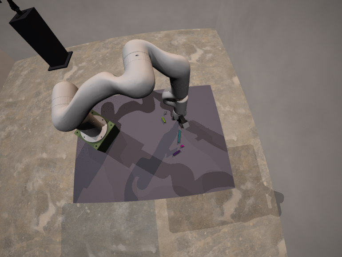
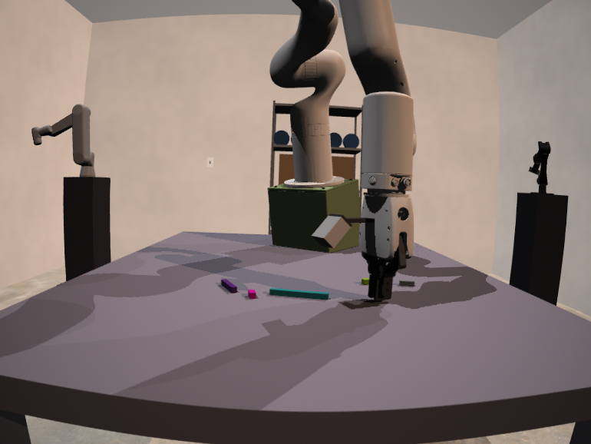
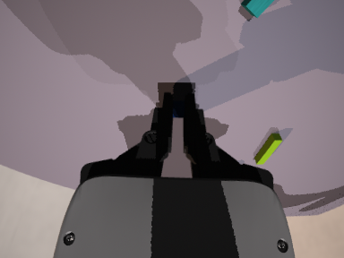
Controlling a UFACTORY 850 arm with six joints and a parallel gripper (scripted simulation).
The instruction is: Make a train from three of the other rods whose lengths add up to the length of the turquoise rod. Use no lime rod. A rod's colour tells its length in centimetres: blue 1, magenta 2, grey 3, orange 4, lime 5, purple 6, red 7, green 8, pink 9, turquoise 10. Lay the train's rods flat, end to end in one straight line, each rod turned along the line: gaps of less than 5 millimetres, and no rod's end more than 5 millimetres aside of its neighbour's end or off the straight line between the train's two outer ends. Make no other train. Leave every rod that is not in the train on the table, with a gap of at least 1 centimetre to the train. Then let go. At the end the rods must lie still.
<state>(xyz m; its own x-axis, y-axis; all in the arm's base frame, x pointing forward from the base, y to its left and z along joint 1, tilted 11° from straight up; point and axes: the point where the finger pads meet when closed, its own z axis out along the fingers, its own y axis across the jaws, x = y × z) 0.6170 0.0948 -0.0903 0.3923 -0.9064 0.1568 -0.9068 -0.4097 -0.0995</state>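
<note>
My hand is 12 cm past the lime rod, 2 cm above it and 1 cm to the right of it. Round my hand: grey rod: 11 cm behind, 8 cm to the left, 2 cm below; blue rod: 2 cm below; turquoise rod: 14 cm to the right, 2 cm below, 1 cm behind.
</note>
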